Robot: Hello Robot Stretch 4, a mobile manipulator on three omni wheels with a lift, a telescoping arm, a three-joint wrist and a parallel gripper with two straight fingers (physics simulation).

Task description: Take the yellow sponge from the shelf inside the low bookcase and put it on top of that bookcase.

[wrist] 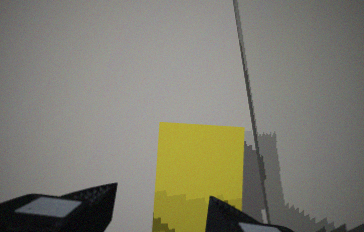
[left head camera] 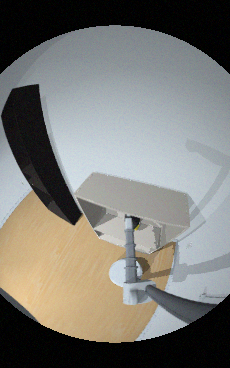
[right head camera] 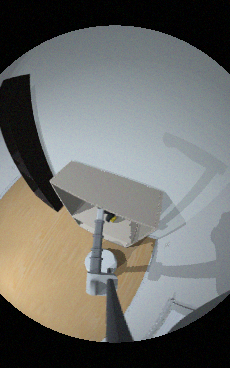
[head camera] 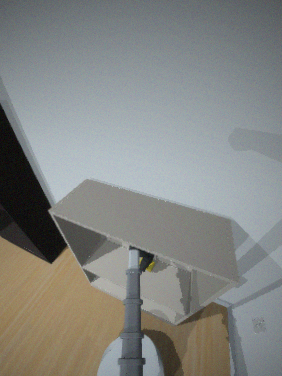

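Where they show: gripper, fingertip midpoint: (wrist: 161, 207); robot's base, origin of the base link: (left head camera: 124, 271) (right head camera: 101, 262).
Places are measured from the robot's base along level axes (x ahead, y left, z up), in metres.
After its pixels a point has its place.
The yellow sponge (head camera: 151, 267) @(x 0.512, y -0.127, z 0.469 m) (left head camera: 136, 226) @(x 0.524, y -0.121, z 0.469 m) (right head camera: 114, 219) @(x 0.516, y -0.138, z 0.461 m) (wrist: 200, 160) @(x 0.561, y -0.075, z 0.469 m) is inside the low grey-beige bookcase (head camera: 150, 215) @(x 0.517, y -0.071, z 1.033 m) (left head camera: 135, 194) @(x 0.518, y -0.038, z 1.032 m) (right head camera: 110, 185) @(x 0.525, y -0.073, z 1.033 m), partly hidden in the head views by the gripper and the bookcase's top board. My gripper (head camera: 145, 260) (wrist: 161, 207) @(x 0.521, y -0.089, z 0.466 m) reaches in under that board and is open. In the wrist view the left fingertip is left of the sponge, with a gap. The right fingertip overlaps the sponge's lower right part. The sponge's lower end runs out of that view. Whether a finger touches it cannot be told.
The bookcase's top board passes above the gripper, with side walls on both sides. A dark seam (wrist: 246, 75) @(x 0.646, y -0.035, z 0.416 m) runs right of the sponge in the wrist view. A tall black cabinet (head camera: 25, 210) @(x 0.808, y 0.836, z 0.711 m) (left head camera: 40, 155) @(x 0.833, y 0.825, z 1.245 m) (right head camera: 25, 140) @(x 0.829, y 0.827, z 1.276 m) stands to the left. A pale wall is behind the bookcase.
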